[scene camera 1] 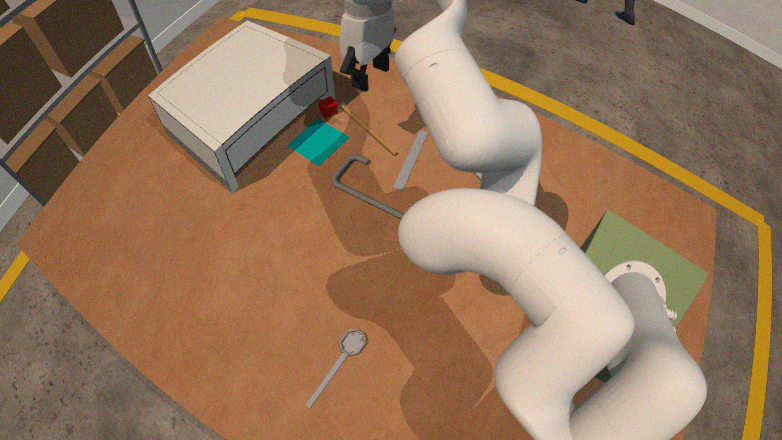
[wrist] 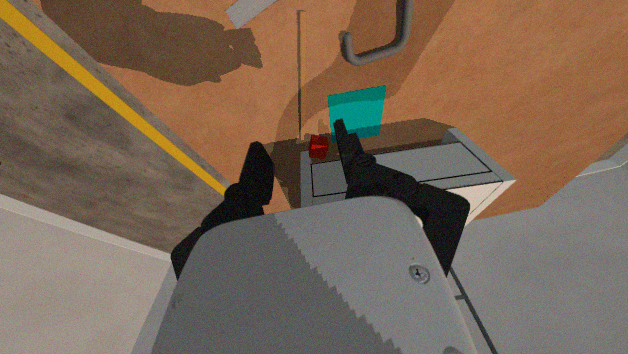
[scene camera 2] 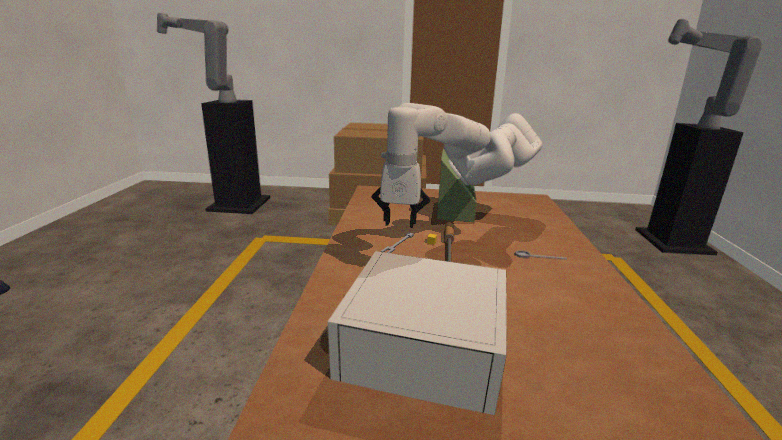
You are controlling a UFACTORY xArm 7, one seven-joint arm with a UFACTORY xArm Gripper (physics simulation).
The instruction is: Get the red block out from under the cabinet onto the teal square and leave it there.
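Seen in the pictures: gripper, fingertip midpoint: (scene camera 1: 370,78) (wrist: 301,145) (scene camera 2: 399,224); arm's base, link origin: (scene camera 1: 629,299) (scene camera 2: 458,172).
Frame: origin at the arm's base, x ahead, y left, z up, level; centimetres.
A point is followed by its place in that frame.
The red block (scene camera 1: 328,107) @(y -19.6, x 64.9, z -13.1 cm) (wrist: 318,146) @(y -20.4, x 64.6, z -13.0 cm) lies on the table at the cabinet's open front, by the end nearest my gripper. The pale cabinet (scene camera 1: 240,76) @(y -12.2, x 81.1, z -2.5 cm) (scene camera 2: 432,300) @(y -11.3, x 86.3, z -2.5 cm) (wrist: 480,187) @(y 0.7, x 72.0, z -2.5 cm) hides the block from scene camera 2. The teal square (scene camera 1: 318,143) @(y -12.4, x 62.8, z -16.0 cm) (wrist: 357,112) @(y -12.5, x 62.4, z -16.0 cm) lies flat in front of the cabinet, close to the block but apart from it. My gripper (scene camera 1: 370,73) @(y -19.6, x 54.6, z -0.4 cm) (scene camera 2: 399,224) @(y -19.6, x 54.6, z -0.4 cm) (wrist: 301,145) @(y -19.6, x 54.6, z -0.4 cm) is open and empty. It hangs above the table beside the cabinet's end, higher than the block and apart from it. In the wrist view one finger overlaps the teal square's lower edge.
A thin wooden stick (scene camera 1: 371,132) @(y -19.1, x 54.4, z -15.3 cm) (wrist: 299,75) @(y -19.2, x 53.8, z -15.3 cm) lies near the block. A grey hooked tool (scene camera 1: 367,199) @(y -4.7, x 47.2, z -14.6 cm) (wrist: 381,54) @(y -8.4, x 54.9, z -14.9 cm) lies beyond the square, with a flat grey bar (scene camera 1: 410,161) @(y -16.5, x 44.6, z -15.9 cm) nearby. A yellow cube (scene camera 2: 431,239) @(y -10.0, x 32.5, z -14.3 cm) and a spoon-like tool (scene camera 1: 327,378) @(y 26.6, x 37.4, z -15.8 cm) (scene camera 2: 546,256) @(y 26.5, x 37.5, z -15.7 cm) are farther off.
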